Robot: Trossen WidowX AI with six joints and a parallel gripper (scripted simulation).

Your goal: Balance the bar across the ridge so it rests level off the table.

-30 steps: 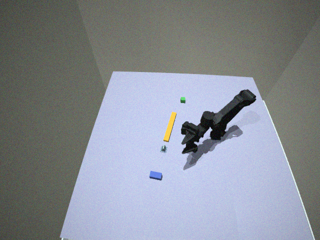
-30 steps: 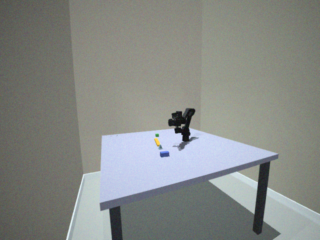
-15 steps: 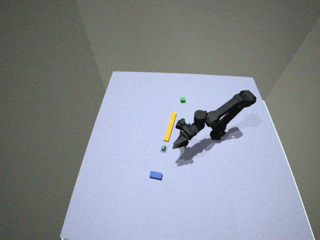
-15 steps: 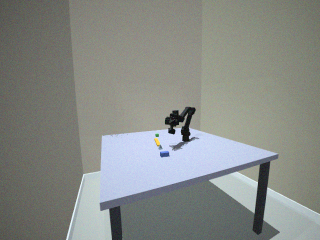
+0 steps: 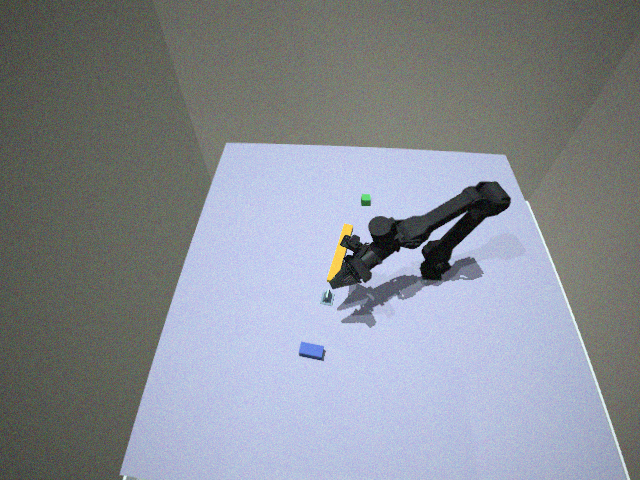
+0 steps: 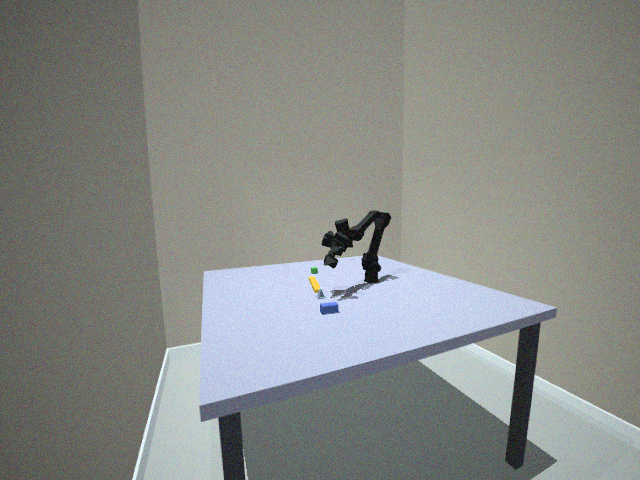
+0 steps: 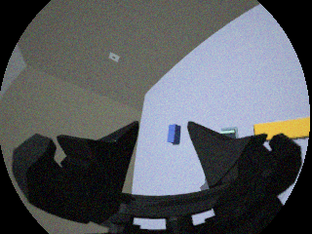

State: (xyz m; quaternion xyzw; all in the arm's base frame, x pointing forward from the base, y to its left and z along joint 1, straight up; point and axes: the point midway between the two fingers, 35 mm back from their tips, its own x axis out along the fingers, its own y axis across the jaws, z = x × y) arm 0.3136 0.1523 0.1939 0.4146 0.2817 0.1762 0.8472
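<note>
The bar lies 3 cm behind my gripper tip, 23 cm to the right of it and 17 cm below it. Also, from my gripper tip: small green cube: 12 cm behind, 47 cm to the right, 17 cm below; blue block: 5 cm ahead, 13 cm to the left, 17 cm below.
</note>
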